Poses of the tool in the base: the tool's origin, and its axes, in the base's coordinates. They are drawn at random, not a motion.
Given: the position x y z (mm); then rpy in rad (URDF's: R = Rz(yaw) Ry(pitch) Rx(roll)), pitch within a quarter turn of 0, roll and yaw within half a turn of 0.
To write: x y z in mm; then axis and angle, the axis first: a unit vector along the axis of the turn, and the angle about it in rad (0 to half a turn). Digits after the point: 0 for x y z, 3 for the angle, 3 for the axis.
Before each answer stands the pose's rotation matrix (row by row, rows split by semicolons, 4 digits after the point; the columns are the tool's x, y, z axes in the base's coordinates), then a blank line. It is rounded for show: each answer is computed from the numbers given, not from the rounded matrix.
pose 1, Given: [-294, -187, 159, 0.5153, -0.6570, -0.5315]
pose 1, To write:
0.6826 0.1816 -0.7079; -0.4013 0.9026 -0.1555; 0.6107 0.3902 0.6890

[-294, -187, 159, 0.354, -0.855, -0.378, 0.880]
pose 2, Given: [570, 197, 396, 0.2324, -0.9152, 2.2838]
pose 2, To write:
-0.3988 -0.6166 0.6788; 0.4611 -0.7746 -0.4328; 0.7927 0.1404 0.5932

[570, 197, 396, 0.468, -0.093, 0.879, 2.482]
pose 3, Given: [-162, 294, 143, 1.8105, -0.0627, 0.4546]
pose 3, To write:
0.8967 0.0496 0.4399; 0.4382 -0.2400 -0.8662; 0.0627 0.9695 -0.2369

[-162, 294, 143, 0.959, 0.197, 0.203, 1.865]
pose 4, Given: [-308, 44, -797, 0.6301, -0.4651, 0.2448]
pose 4, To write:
0.8671 -0.4522 -0.2088; 0.2166 0.7198 -0.6595; 0.4485 0.5266 0.7221

[-308, 44, -797, 0.784, -0.435, 0.442, 0.857]
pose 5, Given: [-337, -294, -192, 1.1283, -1.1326, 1.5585]
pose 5, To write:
0.0052 -0.4382 0.8988; 0.4243 -0.8130 -0.3988; 0.9055 0.3834 0.1817

[-337, -294, -192, 0.672, -0.006, 0.741, 2.520]
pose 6, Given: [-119, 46, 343, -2.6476, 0.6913, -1.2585]
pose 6, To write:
0.2367 -0.9307 0.2787; -0.7332 0.0172 0.6798; -0.6375 -0.3653 -0.6783

[-119, 46, 343, -0.744, 0.653, 0.141, 2.363]
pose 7, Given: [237, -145, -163, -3.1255, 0.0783, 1.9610]
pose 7, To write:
-0.3792 0.9252 0.0149; 0.9220 0.3792 -0.0785; -0.0782 -0.0160 -0.9968

[237, -145, -163, 0.557, 0.830, -0.028, 3.086]
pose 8, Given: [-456, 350, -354, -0.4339, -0.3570, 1.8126]
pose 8, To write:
-0.2244 -0.9161 -0.3323; 0.9097 -0.0746 -0.4085; 0.3495 -0.3939 0.8501

[-456, 350, -354, 0.008, -0.350, 0.937, 1.797]
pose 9, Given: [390, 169, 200, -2.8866, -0.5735, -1.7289]
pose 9, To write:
-0.1323 -0.9771 0.1664; -0.8295 0.0172 -0.5582; 0.5426 -0.2119 -0.8128

[390, 169, 200, 0.651, -0.707, 0.277, 2.872]
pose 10, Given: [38, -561, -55, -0.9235, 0.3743, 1.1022]
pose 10, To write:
0.4204 -0.6698 -0.6121; 0.8304 0.0121 0.5570; -0.3656 -0.7425 0.5613

[38, -561, -55, -0.650, -0.123, 0.750, 1.574]
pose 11, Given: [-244, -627, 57, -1.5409, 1.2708, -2.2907]
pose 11, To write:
-0.1948 0.6521 0.7327; -0.2222 0.6983 -0.6805; -0.9553 -0.2954 0.0088

[-244, -627, 57, 0.199, 0.870, -0.451, 1.817]
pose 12, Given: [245, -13, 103, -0.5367, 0.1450, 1.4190]
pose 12, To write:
0.1496 -0.8607 -0.4866; 0.9781 0.0569 0.2001; -0.1445 -0.5059 0.8504

[245, -13, 103, -0.353, -0.171, 0.920, 1.542]
